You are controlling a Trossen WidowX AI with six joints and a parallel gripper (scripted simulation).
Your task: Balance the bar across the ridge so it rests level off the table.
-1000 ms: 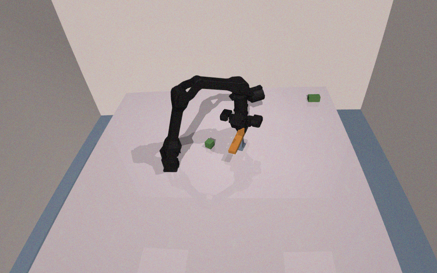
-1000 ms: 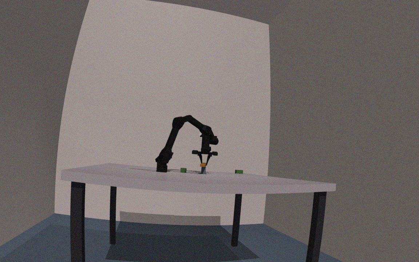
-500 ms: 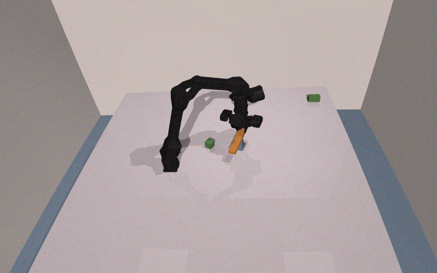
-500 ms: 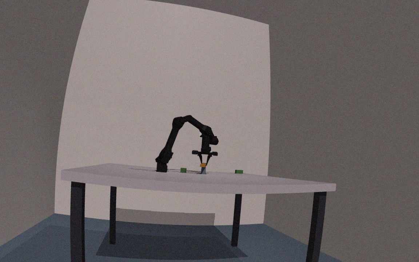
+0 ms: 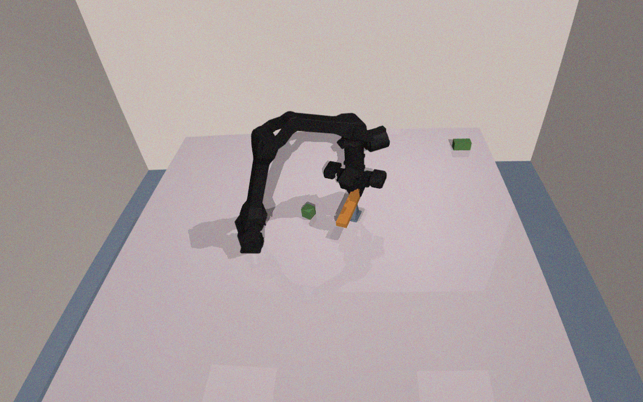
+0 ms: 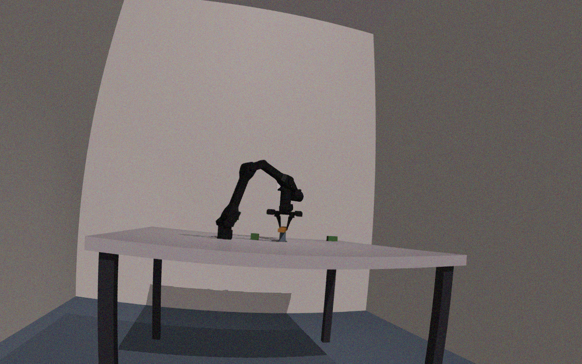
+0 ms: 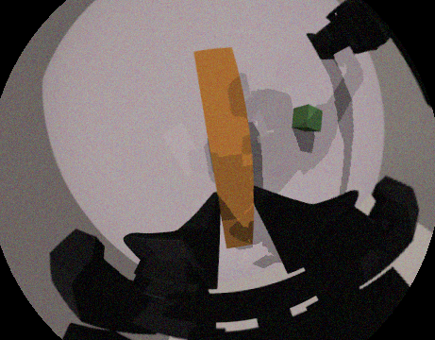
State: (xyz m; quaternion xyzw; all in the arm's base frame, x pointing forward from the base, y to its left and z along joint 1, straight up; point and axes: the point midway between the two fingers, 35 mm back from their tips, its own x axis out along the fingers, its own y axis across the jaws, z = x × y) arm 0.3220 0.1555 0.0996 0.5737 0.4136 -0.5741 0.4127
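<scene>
My gripper tip is now 1 cm past the orange bar and 3 cm to the left of it.
</scene>
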